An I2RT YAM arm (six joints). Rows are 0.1 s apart.
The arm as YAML. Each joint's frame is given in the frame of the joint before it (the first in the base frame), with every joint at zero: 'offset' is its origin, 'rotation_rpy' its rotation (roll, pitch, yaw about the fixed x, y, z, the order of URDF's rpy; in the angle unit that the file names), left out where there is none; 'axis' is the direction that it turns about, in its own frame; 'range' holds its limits. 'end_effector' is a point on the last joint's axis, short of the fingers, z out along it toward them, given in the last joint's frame.
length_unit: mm
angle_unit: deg
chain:
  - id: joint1
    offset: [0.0, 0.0, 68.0]
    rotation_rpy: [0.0, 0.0, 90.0]
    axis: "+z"
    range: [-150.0, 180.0]
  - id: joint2
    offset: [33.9, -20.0, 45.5]
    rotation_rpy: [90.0, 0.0, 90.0]
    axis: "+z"
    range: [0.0, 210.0]
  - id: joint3
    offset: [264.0, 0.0, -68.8]
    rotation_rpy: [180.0, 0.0, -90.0]
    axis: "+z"
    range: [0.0, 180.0]
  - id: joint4
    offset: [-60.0, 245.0, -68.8]
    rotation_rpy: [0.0, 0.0, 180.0]
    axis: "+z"
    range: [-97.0, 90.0]
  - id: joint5
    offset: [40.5, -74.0, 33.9]
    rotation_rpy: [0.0, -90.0, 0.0]
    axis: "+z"
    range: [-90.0, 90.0]
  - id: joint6
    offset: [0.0, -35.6, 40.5]
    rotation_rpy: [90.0, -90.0, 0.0]
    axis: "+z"
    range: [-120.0, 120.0]
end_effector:
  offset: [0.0, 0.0, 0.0]
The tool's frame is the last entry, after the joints.
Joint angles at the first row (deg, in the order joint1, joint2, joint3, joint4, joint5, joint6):
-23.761 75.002 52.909 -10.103 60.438 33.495
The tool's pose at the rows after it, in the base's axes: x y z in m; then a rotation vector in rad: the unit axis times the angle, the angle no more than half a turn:
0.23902 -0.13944 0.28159 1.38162 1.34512 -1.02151
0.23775 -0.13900 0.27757 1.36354 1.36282 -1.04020
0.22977 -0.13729 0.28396 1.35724 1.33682 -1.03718
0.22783 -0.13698 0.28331 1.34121 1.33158 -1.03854
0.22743 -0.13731 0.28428 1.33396 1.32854 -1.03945
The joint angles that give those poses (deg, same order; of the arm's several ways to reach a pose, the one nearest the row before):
-23.799 73.683 50.297 -4.795 60.988 28.892
-23.818 73.476 49.035 -3.167 61.041 26.921
-24.176 71.053 48.063 -2.162 61.038 25.636
-24.304 70.410 46.871 0.289 60.786 23.858
-24.414 70.226 46.669 1.234 60.639 23.002

